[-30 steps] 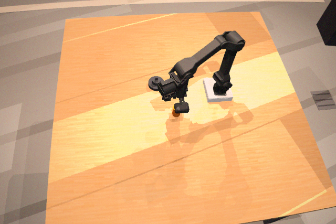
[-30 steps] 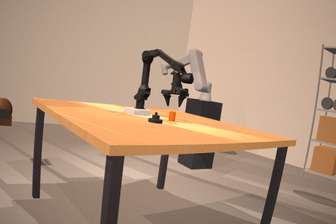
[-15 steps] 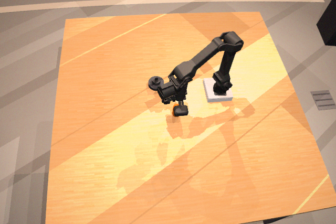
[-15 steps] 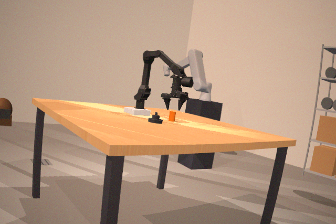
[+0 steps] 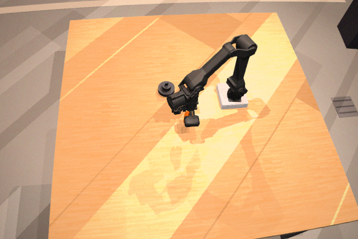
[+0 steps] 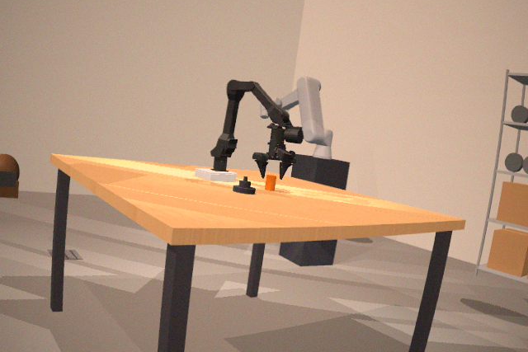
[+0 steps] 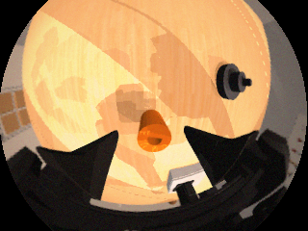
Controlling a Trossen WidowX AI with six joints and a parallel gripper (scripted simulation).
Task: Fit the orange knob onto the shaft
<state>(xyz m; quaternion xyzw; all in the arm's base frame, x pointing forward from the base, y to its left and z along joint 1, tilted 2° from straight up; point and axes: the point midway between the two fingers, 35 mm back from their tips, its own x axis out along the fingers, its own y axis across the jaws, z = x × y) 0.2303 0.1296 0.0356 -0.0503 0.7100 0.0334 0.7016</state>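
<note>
Now: the orange knob 20 mm below my gripper tip. Round my gripper tip: round pedestal 100 mm ahead, 180 mm to the right, 20 mm below.
</note>
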